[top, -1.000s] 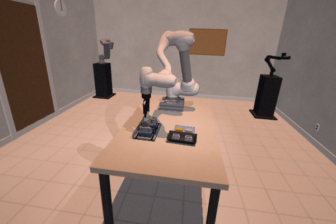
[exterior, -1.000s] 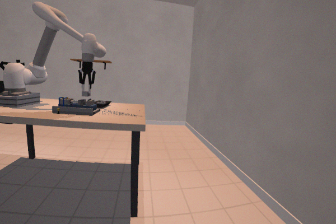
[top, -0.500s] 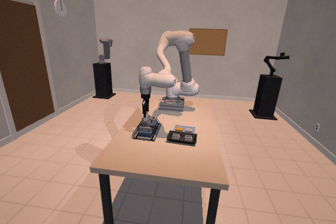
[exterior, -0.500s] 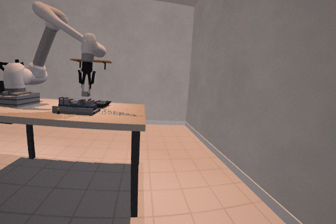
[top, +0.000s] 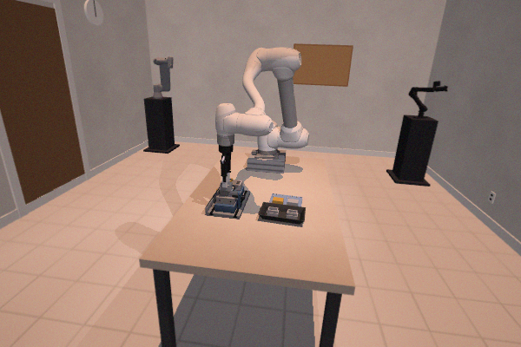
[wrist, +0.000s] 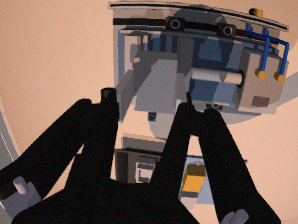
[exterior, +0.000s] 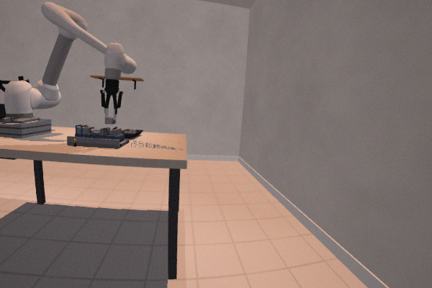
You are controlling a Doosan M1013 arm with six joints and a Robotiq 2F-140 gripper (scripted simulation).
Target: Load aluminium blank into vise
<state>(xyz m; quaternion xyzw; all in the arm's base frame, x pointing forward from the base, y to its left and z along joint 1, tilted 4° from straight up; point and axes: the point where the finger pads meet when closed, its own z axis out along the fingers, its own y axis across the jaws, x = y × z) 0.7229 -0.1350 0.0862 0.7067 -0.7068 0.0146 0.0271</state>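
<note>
Now: hand 4 cm above the grey aluminium blank. Also, from my hand: vise: 14 cm below, 6 cm behind, 1 cm to the left; then piston rod: 10 cm below, 8 cm behind, 1 cm to the left; then brass blank: 28 cm to the left, 16 cm below, 10 cm behind.
</note>
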